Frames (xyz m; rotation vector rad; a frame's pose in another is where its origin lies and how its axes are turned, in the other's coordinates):
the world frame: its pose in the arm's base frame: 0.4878 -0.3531 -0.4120 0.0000 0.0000 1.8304
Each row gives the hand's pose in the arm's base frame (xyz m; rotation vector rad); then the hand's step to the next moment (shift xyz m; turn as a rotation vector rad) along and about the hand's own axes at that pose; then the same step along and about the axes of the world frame.
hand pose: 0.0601 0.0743 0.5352 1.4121 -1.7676 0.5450
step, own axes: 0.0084 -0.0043 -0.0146 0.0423 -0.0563 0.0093
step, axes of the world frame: 0.0023 -0.0090 0.0147 -0.0593 -0.0336 0.0200
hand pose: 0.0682 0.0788 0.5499 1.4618 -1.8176 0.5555
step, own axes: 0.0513 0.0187 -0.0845 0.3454 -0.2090 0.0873
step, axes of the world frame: 0.0313 -0.0084 0.0952 -0.3662 -0.0535 0.1833
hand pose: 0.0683 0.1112 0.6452 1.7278 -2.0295 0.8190
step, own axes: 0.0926 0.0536 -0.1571 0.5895 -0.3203 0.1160
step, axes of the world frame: 0.0530 0.0750 0.1664 -0.5919 -0.0599 0.3310
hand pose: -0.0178 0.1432 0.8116 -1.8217 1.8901 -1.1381
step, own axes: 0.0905 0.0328 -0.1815 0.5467 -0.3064 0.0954
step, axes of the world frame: 0.0159 0.1632 0.1238 -0.5436 -0.0553 0.3214
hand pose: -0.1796 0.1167 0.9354 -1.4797 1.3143 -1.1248
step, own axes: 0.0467 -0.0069 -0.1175 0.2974 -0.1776 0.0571
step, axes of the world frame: -0.0188 0.1187 0.0398 -0.2965 -0.0378 0.1841
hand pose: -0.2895 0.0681 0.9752 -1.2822 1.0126 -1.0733
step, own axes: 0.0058 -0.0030 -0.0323 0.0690 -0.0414 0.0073
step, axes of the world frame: -0.0044 0.0326 0.0018 -0.0686 -0.0028 0.0427
